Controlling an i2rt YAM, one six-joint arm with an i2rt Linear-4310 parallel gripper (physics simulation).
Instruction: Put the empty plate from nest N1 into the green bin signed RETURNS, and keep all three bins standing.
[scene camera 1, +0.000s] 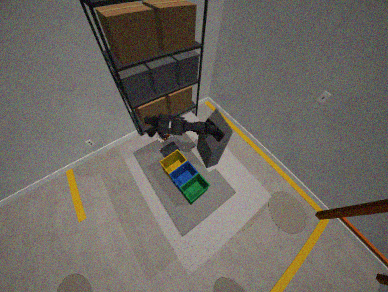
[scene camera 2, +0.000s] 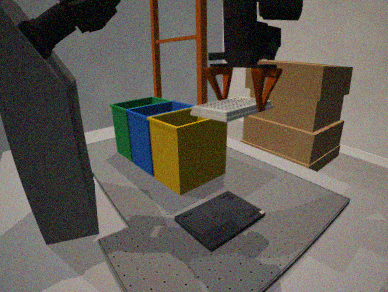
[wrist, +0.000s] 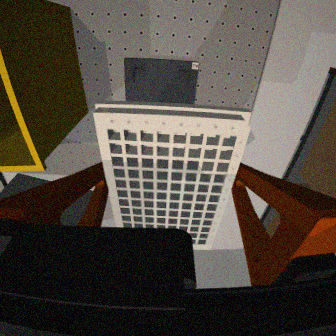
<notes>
In view: the gripper (scene camera 2: 240, 108), a green bin (scene camera 2: 120, 118), a blue bin (scene camera 2: 139, 127), a yellow bin (scene camera 2: 188, 151) and a white plate (scene camera 2: 227, 110).
The white plate is seen too in the wrist view (wrist: 171, 165). The gripper is seen too in the wrist view (wrist: 169, 168). The wrist view does not show the green bin: it is out of frame. The wrist view does not show the blue bin: it is out of frame.
</notes>
